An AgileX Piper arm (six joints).
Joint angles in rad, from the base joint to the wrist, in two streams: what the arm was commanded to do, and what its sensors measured. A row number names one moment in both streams.
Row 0, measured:
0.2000 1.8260 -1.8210 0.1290 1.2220 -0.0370
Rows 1 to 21, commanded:
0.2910 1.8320 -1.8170 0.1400 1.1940 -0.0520
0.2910 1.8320 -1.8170 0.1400 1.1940 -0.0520
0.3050 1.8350 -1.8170 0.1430 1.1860 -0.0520
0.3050 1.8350 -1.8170 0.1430 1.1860 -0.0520
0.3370 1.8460 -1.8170 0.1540 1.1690 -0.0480
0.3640 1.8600 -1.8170 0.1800 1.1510 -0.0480
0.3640 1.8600 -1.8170 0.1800 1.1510 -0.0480
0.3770 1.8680 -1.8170 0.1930 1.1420 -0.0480
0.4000 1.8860 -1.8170 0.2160 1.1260 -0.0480
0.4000 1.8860 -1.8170 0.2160 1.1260 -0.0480
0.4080 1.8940 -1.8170 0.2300 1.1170 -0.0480
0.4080 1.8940 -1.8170 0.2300 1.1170 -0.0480
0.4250 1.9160 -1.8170 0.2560 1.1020 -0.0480
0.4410 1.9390 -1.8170 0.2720 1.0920 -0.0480
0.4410 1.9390 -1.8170 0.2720 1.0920 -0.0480
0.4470 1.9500 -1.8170 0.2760 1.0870 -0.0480
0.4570 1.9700 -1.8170 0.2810 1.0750 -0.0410
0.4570 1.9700 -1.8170 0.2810 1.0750 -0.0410
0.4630 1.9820 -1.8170 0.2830 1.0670 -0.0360
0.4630 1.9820 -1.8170 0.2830 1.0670 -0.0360
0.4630 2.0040 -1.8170 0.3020 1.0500 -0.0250
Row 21, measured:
0.4580 1.9790 -1.8210 0.2810 1.0820 -0.0380
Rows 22 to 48, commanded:
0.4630 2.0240 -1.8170 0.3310 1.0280 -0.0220
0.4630 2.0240 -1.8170 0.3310 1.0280 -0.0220
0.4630 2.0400 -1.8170 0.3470 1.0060 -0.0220
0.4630 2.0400 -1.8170 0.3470 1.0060 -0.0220
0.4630 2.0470 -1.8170 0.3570 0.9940 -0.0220
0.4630 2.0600 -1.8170 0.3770 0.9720 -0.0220
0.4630 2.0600 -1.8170 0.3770 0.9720 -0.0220
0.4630 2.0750 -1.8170 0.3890 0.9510 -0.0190
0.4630 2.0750 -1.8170 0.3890 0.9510 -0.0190
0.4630 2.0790 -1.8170 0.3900 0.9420 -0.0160
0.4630 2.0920 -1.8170 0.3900 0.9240 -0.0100
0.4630 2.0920 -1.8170 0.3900 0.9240 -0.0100
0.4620 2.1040 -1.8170 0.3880 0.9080 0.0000
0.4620 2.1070 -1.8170 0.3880 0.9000 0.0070
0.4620 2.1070 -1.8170 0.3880 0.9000 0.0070
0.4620 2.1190 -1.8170 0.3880 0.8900 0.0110
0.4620 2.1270 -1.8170 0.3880 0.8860 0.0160
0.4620 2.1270 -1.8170 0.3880 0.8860 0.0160
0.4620 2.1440 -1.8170 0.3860 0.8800 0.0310
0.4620 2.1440 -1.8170 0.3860 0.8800 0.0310
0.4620 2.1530 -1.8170 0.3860 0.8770 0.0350
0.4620 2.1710 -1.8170 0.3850 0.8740 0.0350
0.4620 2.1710 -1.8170 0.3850 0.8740 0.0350
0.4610 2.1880 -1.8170 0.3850 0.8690 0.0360
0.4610 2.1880 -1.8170 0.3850 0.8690 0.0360
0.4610 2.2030 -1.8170 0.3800 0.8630 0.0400
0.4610 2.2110 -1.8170 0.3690 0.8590 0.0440
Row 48, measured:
0.4630 2.1920 -1.8210 0.3830 0.8790 0.0330
